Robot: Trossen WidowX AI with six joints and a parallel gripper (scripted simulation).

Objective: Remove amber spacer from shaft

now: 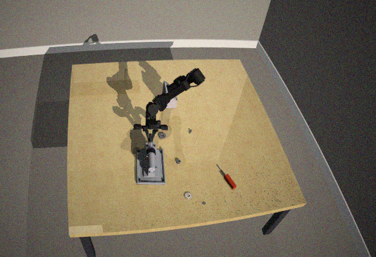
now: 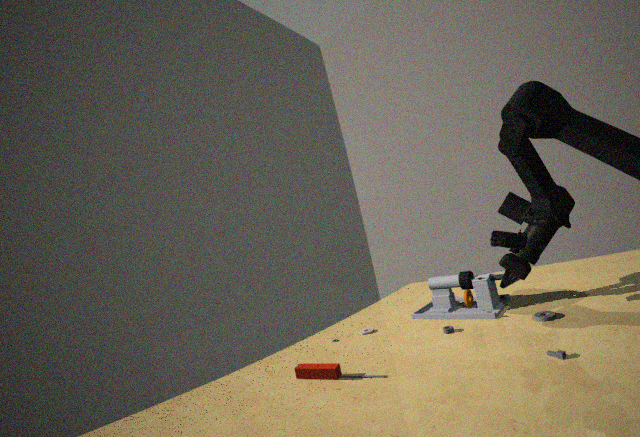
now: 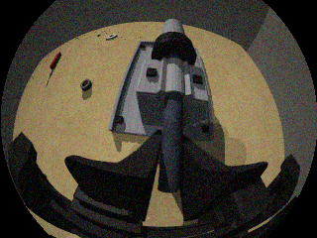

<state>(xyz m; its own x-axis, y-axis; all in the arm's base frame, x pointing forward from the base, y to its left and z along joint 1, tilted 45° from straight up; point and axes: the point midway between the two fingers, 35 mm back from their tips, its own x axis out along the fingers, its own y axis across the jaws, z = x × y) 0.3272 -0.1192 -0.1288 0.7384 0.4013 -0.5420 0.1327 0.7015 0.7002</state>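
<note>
My gripper tip is now 80 mm short of the black spacer, 10 mm to the left of it and 20 mm below it. The rest, counted from my gripper tip: amber spacer: 90 mm ahead, 10 mm to the right, 30 mm below; then shaft: 30 mm ahead, 20 mm above; then grey washer: 80 mm behind, 90 mm to the left, 50 mm below.
</note>
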